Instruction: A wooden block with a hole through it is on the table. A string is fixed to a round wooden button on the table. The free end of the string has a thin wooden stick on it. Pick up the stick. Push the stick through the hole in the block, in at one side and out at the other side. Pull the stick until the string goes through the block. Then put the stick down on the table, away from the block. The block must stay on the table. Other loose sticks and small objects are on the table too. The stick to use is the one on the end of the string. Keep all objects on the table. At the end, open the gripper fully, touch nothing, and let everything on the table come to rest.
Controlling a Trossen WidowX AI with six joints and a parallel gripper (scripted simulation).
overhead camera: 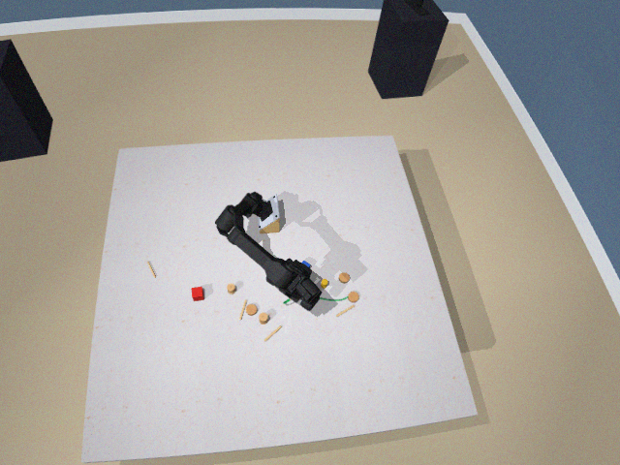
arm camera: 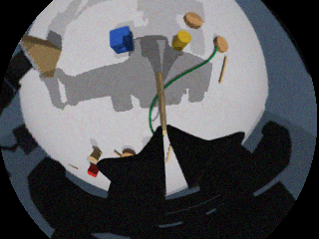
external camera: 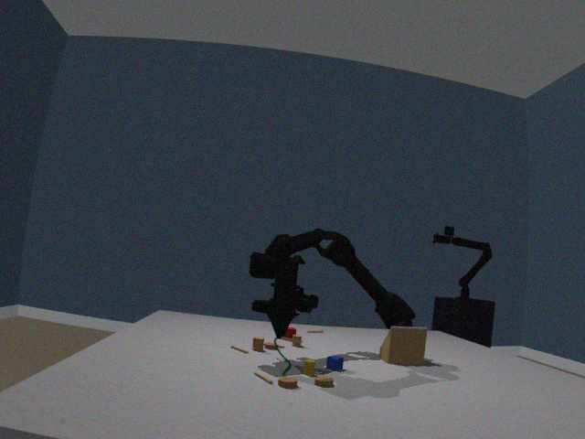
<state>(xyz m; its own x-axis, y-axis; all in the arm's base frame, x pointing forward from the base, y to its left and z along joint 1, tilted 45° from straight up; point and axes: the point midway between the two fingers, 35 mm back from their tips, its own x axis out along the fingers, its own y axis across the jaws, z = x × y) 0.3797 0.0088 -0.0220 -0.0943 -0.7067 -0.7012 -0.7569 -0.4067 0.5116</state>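
My gripper tip is 130 mm past the blue cube, 80 mm to the right of it and 40 mm above it. The rest, counted from my gripper tip: round wooden button 20 mm ahead, 230 mm to the left, 50 mm below; then red cube 100 mm behind, 330 mm to the right, 40 mm below; then yellow cylinder 50 mm behind, 140 mm to the left, 40 mm below.
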